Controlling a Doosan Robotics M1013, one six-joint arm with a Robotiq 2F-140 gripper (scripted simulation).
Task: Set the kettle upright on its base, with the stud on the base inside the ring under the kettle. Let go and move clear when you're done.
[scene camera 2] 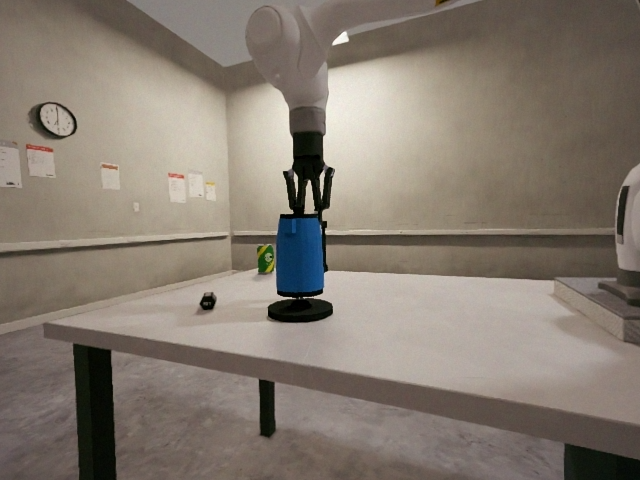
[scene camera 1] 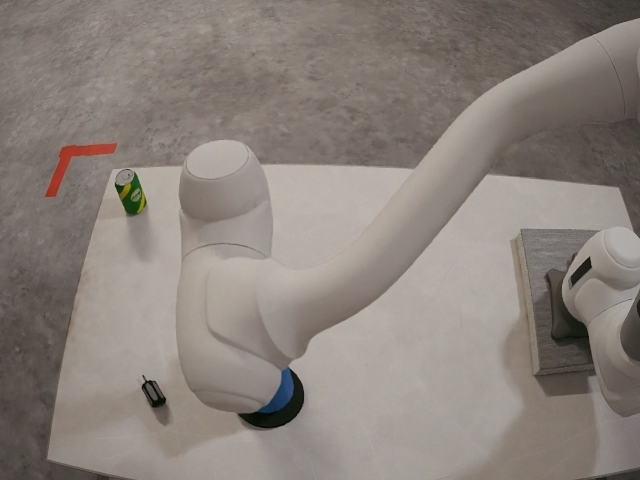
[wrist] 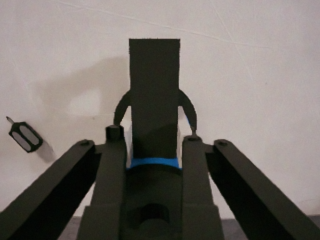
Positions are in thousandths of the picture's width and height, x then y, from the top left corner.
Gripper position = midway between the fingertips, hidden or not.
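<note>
I can see my gripper (scene camera 2: 485, 497), and the wrist view gives me the gripper too (wrist: 486, 498). There is a blue kettle (scene camera 2: 470, 518), which I also find in the wrist view (wrist: 480, 765). A round black base (scene camera 2: 463, 647) is visible as well, and scene camera 1 has that base in it too (scene camera 1: 446, 866).
</note>
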